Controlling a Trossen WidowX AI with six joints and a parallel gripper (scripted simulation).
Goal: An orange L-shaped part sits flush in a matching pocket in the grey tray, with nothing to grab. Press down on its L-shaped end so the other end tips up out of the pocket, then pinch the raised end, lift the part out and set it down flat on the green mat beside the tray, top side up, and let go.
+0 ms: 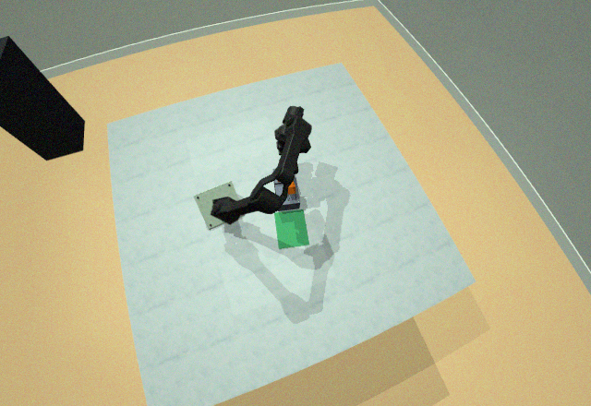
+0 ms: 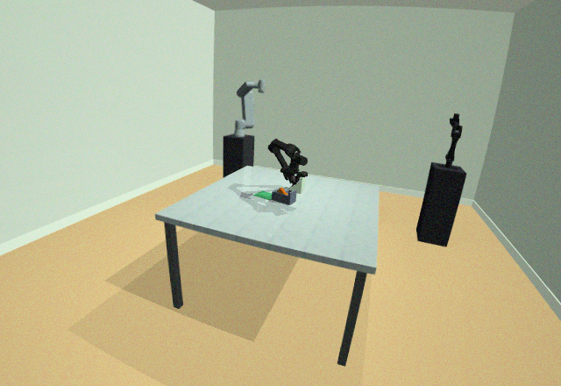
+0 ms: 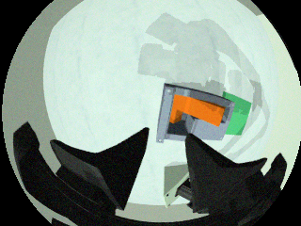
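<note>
The orange L-shaped part lies 100 mm below my gripper tip, 40 mm to the right of it and 10 mm behind it. From my gripper tip the other things lie so: grey tray (160 mm below, 70 mm to the right, 20 mm behind); green mat (220 mm to the right, 160 mm below, 40 mm behind).
</note>
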